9 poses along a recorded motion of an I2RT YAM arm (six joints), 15 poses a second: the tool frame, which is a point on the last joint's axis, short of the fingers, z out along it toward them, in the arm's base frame.
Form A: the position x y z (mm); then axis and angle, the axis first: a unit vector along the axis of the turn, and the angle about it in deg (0 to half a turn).
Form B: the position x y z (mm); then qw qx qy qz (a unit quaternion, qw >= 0). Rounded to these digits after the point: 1 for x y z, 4 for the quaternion.
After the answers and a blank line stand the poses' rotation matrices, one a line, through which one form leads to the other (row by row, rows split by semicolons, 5 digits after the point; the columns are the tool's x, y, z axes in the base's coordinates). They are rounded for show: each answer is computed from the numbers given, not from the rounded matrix.
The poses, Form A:
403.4, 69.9, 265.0, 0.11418, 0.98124, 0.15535, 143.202
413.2, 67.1, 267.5, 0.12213, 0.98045, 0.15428, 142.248
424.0, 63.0, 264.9, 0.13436, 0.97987, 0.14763, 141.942
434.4, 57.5, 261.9, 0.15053, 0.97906, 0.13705, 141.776
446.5, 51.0, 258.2, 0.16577, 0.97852, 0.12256, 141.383
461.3, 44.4, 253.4, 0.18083, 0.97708, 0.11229, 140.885
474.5, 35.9, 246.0, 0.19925, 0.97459, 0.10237, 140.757
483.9, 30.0, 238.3, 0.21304, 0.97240, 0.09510, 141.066
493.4, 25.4, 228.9, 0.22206, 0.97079, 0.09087, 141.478
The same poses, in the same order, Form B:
403.4, 69.9, 265.0, 0.3156, 0.1083, 0.9311, 0.1474
413.2, 67.1, 267.5, 0.3235, 0.1156, 0.9277, 0.1460
424.0, 63.0, 264.9, 0.3260, 0.1270, 0.9263, 0.1396
434.4, 57.5, 261.9, 0.3274, 0.1422, 0.9251, 0.1295
446.5, 51.0, 258.2, 0.3307, 0.1564, 0.9235, 0.1157
461.3, 44.4, 253.4, 0.3348, 0.1704, 0.9207, 0.1058
474.5, 35.9, 246.0, 0.3358, 0.1877, 0.9180, 0.0964
483.9, 30.0, 238.3, 0.3333, 0.2009, 0.9168, 0.0897
493.4, 25.4, 228.9, 0.3299, 0.2096, 0.9165, 0.0858

-0.77728 0.10870 0.61970; 0.29481 0.93306 0.20610; -0.55582 0.34289 -0.75729
-0.76396 0.11996 0.63402; 0.30888 0.93067 0.19609; -0.56654 0.34564 -0.74805
-0.75512 0.14431 0.63951; 0.32633 0.92878 0.17573; -0.56860 0.34139 -0.74843
-0.74514 0.17836 0.64262; 0.34796 0.92600 0.14645; -0.56894 0.33273 -0.75206
-0.73238 0.21246 0.64690; 0.36544 0.92429 0.11017; -0.57451 0.31709 -0.75458
-0.71781 0.24293 0.65248; 0.38462 0.91954 0.08076; -0.58036 0.30893 -0.75349
-0.70402 0.27982 0.65273; 0.40934 0.91096 0.05099; -0.58034 0.30308 -0.75587
-0.69718 0.30854 0.64710; 0.42807 0.90323 0.03053; -0.57506 0.29829 -0.76179
-0.69448 0.32764 0.64059; 0.44083 0.89739 0.01893; -0.56866 0.29553 -0.76765

